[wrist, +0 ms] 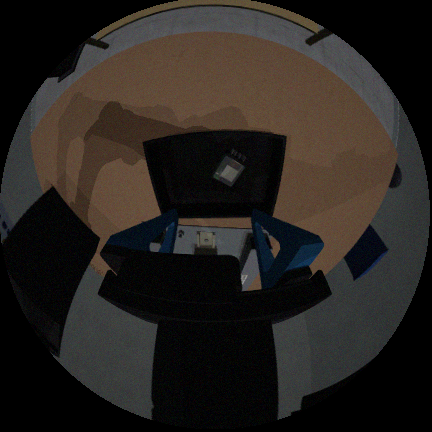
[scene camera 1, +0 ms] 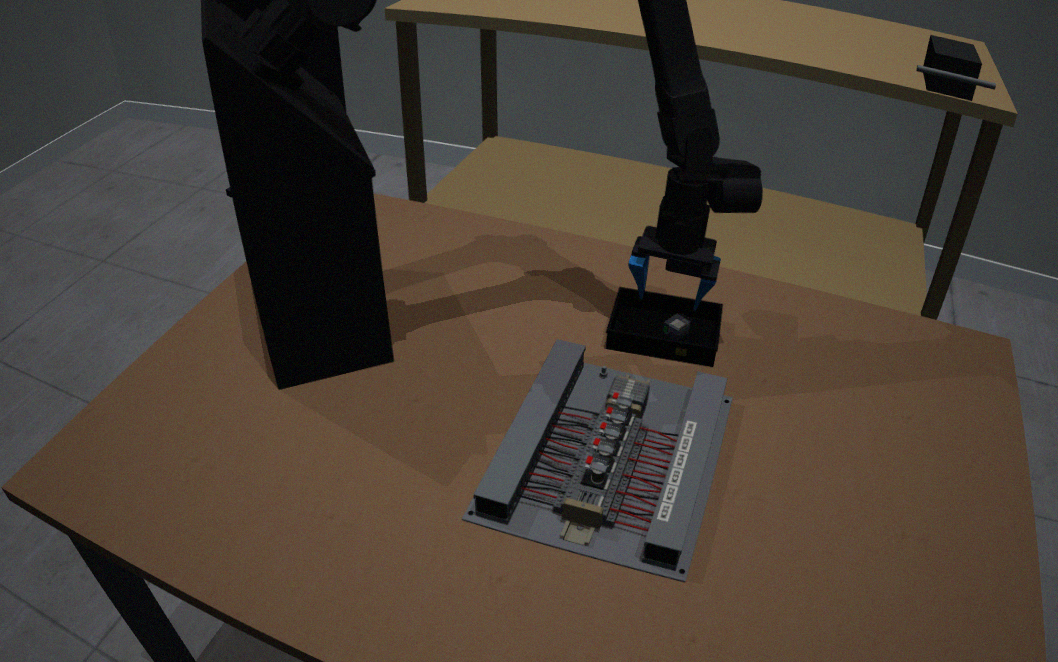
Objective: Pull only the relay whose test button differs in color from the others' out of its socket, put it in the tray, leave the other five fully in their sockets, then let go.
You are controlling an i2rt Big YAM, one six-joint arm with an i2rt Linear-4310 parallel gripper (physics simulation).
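Pixels of known places: gripper, between the fingertips: [wrist: 214, 213] [scene camera 1: 668, 302]; arm's base, origin of its link: [scene camera 1: 256, 61].
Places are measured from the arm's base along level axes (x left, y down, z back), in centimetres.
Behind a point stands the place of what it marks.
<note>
A relay [scene camera 1: 677, 322] @(x 33.3, y 42.6, z -44.0 cm) [wrist: 229, 171] @(x 33.4, y 42.6, z -44.1 cm) with a clear case and a pale face lies tipped over on the floor of the black tray [scene camera 1: 647, 348] @(x 26.4, y 43.6, z -42.5 cm) [wrist: 185, 172] @(x 31.0, y 44.7, z -38.6 cm). Its pins show in the wrist view, and a faint green patch shows at its edge. My gripper [scene camera 1: 669, 304] @(x 30.5, y 37.6, z -43.2 cm) [wrist: 214, 213] @(x 30.5, y 37.6, z -43.2 cm) is open and empty, its blue fingers wide apart over the back part of the tray, apart from the relay. Several relays with red test buttons, such as the nearest one [scene camera 1: 598, 466] @(x -1.7, y 38.1, z -49.7 cm), stand upright in a row on the grey panel [scene camera 1: 539, 521] @(x -7.7, y 44.7, z -45.7 cm). How fully they are seated is too small to tell.
Grey wire ducts [scene camera 1: 530, 429] @(x 1.2, y 40.7, z -38.6 cm) [scene camera 1: 698, 468] @(x 6.4, y 40.7, z -59.1 cm) flank the relay row, the right one with white labels. Red and black wires run between. A black upright block [scene camera 1: 312, 273] @(x -2.3, y 27.1, z -7.2 cm) stands left on the table. A second table [scene camera 1: 546, 23] stands behind.
</note>
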